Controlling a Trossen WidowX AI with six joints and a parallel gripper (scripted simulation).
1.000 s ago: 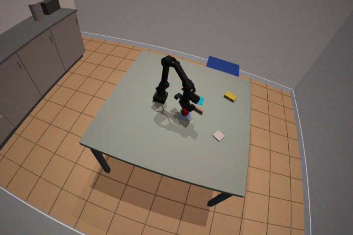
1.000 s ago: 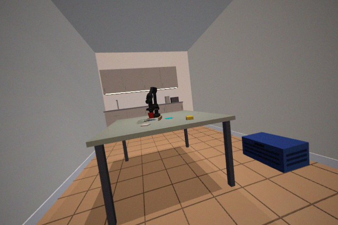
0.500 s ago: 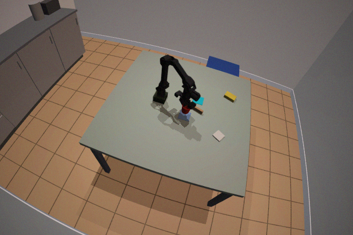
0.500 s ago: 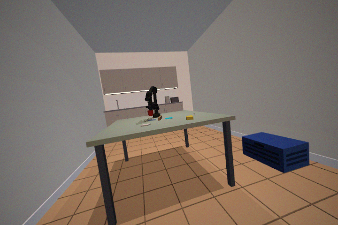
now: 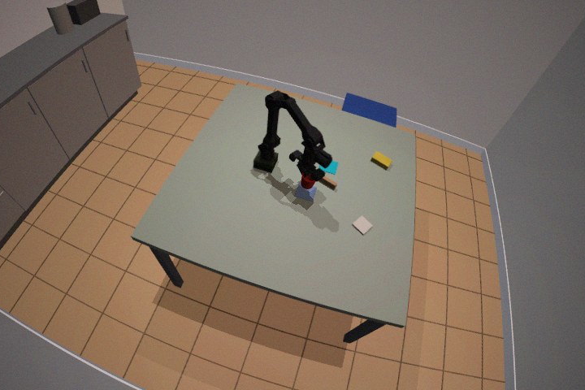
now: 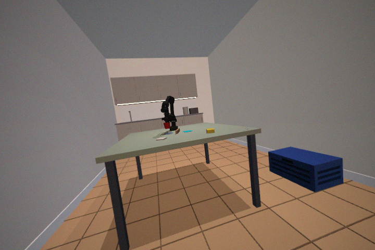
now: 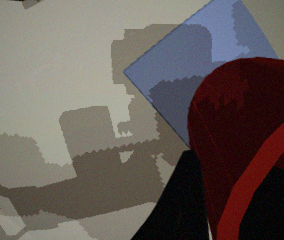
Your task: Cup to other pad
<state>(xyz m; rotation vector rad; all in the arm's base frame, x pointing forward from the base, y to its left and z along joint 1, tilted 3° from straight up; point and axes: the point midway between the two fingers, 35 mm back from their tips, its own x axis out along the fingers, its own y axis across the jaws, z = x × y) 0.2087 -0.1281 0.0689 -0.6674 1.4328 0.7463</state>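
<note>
The cyan pad lies 130 mm ahead of my gripper tip, 190 mm to the left of it and 100 mm below it. The rest, counted from my gripper tip: green marble 30 mm ahead, 30 mm to the right, 20 mm below; red cup 20 mm ahead, 20 mm to the right; blue pad 30 mm ahead, 20 mm to the right, 100 mm below.
</note>
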